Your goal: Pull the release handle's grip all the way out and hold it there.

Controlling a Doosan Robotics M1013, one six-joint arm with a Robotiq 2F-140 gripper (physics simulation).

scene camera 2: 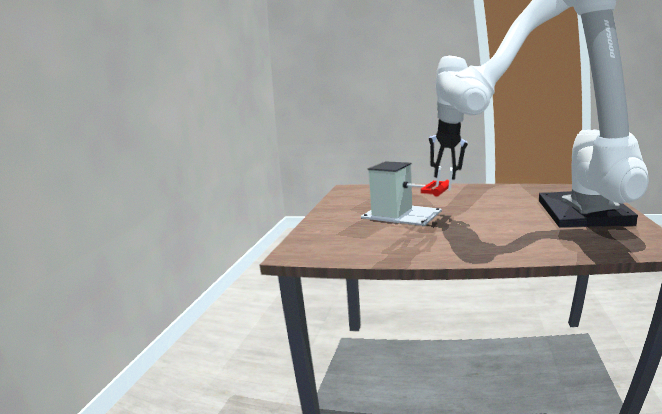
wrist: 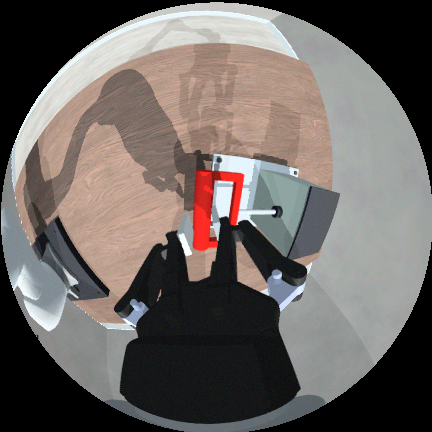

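The release handle's red grip (scene camera 2: 436, 188) (wrist: 202, 210) is a rectangular loop with a thick outer bar. It stands out from the pale green housing (scene camera 2: 384, 196) (wrist: 282, 190) on a thin light rod (scene camera 2: 416, 185) (wrist: 260, 212); a clear length of rod shows between the grip and the black collar. My gripper (scene camera 2: 444, 183) (wrist: 201, 218) points down and is shut on the grip's outer bar, one finger outside the loop and the other inside it. Part of the loop's near end is hidden by the inner finger in the wrist view.
The housing has a dark top and stands on a white base plate (scene camera 2: 422, 215) (wrist: 240, 165) bolted to the wooden table (scene camera 2: 310, 250) (wrist: 135, 215). The arm's black mounting plate (scene camera 2: 552, 210) (wrist: 95, 285) is at the table's other side. A grey wall lies beyond the housing.
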